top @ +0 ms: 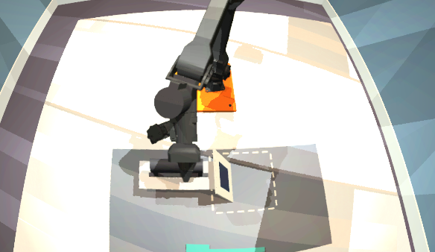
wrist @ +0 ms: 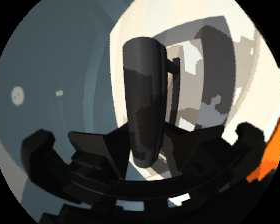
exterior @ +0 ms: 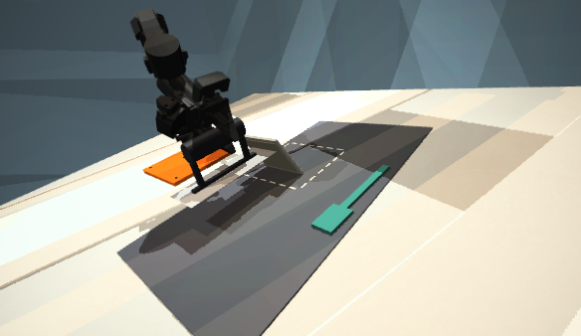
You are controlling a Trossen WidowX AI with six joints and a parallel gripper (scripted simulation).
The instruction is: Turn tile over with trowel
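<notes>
The tile lies 100 mm to the left of my gripper tip, 60 mm below it and 10 mm behind it. The rest, counted from my gripper tip: teal flat tool: 190 mm ahead, 120 mm below, 40 mm to the left; grey mat: 140 mm below, 90 mm to the left, 50 mm ahead; small trowel: 20 mm behind, 10 mm to the left, 10 mm below.
</notes>
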